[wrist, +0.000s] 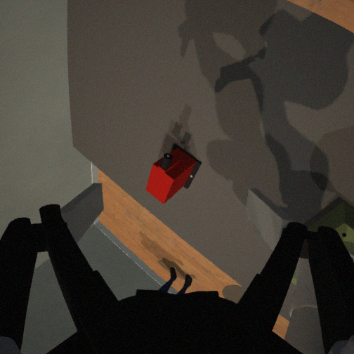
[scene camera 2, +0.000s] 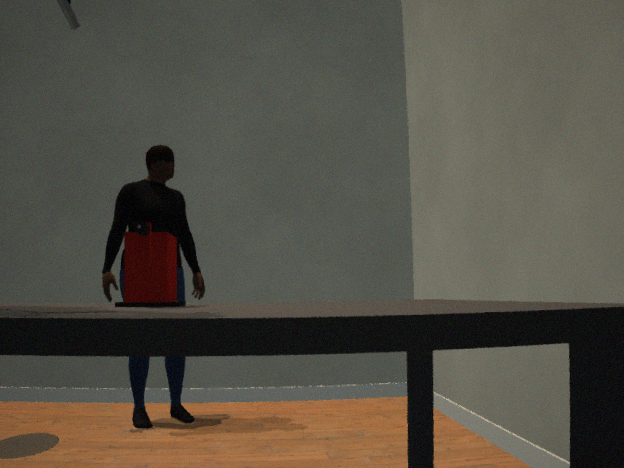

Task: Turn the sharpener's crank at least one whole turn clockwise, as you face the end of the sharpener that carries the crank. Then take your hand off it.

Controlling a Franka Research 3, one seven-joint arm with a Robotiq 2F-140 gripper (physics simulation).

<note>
In view: my gripper (wrist: 175,199) and a red sharpener (scene camera 2: 155,285).
The red sharpener is seen too in the wrist view (wrist: 162,186).
</note>
